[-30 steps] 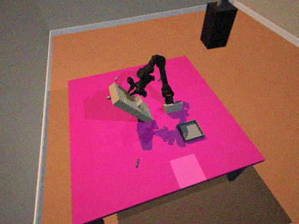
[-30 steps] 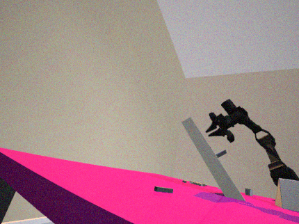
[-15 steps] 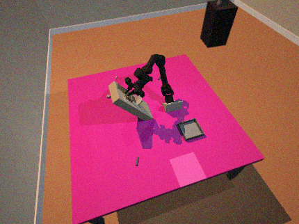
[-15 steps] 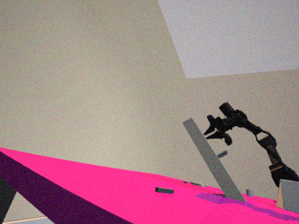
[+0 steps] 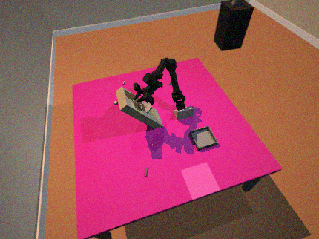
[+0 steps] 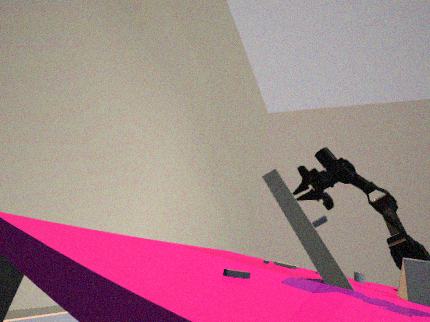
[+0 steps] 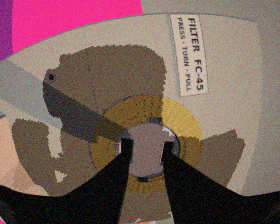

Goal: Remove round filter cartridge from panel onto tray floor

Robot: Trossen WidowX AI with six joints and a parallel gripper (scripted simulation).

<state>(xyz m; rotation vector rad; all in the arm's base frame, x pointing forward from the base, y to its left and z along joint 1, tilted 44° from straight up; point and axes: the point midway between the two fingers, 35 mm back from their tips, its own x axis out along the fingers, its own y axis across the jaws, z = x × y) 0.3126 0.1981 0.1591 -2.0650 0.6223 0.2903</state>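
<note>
Now: gripper tip 2 cm short of the grey round filter cartridge and 1 cm above it. From my gripper tip the other things lie so: small dark stick 1 cm ahead, 40 cm to the left, 26 cm below; then dark tray 44 cm behind, 24 cm to the left, 25 cm below; then tan service panel 3 cm behind, 9 cm below.
</note>
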